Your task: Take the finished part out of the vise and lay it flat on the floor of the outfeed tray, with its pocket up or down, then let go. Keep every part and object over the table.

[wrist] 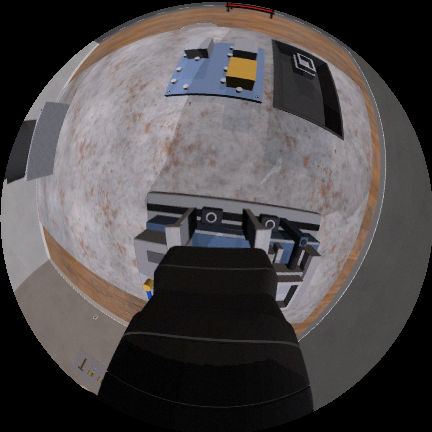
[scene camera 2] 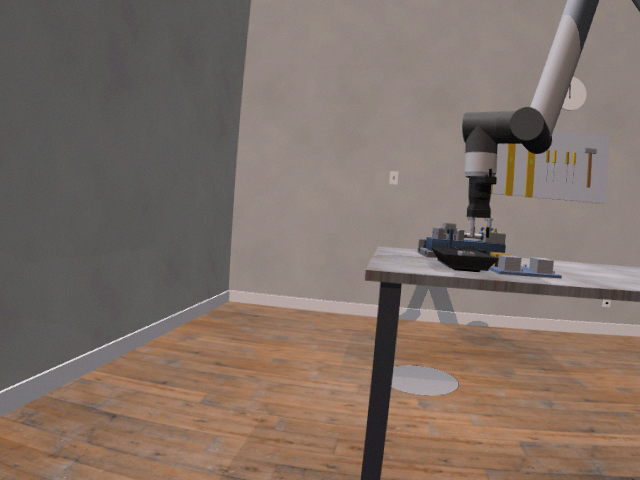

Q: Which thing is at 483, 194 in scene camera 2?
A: My gripper.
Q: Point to a blue vise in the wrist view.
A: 198, 239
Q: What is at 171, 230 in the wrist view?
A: My gripper.
